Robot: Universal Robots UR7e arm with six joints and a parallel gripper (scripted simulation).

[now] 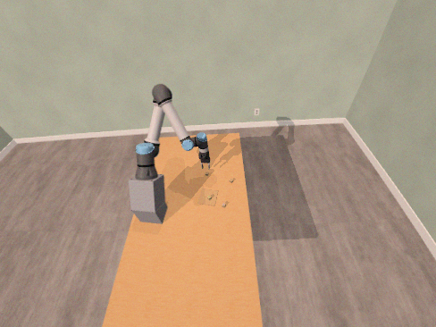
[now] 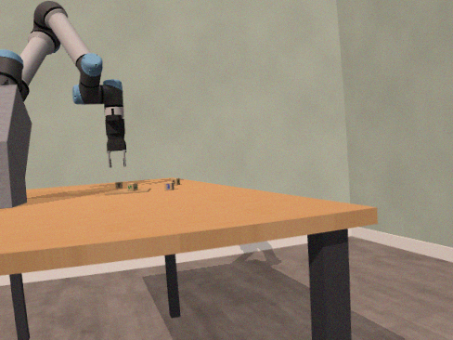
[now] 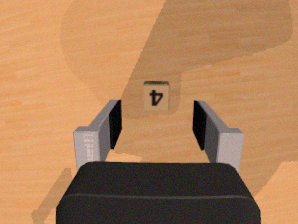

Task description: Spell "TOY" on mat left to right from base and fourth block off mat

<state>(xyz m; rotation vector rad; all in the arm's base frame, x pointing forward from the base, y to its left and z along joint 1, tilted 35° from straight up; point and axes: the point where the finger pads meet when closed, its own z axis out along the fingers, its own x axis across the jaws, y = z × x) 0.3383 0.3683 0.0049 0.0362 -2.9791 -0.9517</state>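
Now: the T block 90 mm below my hand. Also, from my hand: O block 240 mm to the right, 80 mm below, 70 mm ahead; then Y block 290 mm to the right, 190 mm ahead, 90 mm below; then tan mat 230 mm to the right, 100 mm below, 50 mm ahead.
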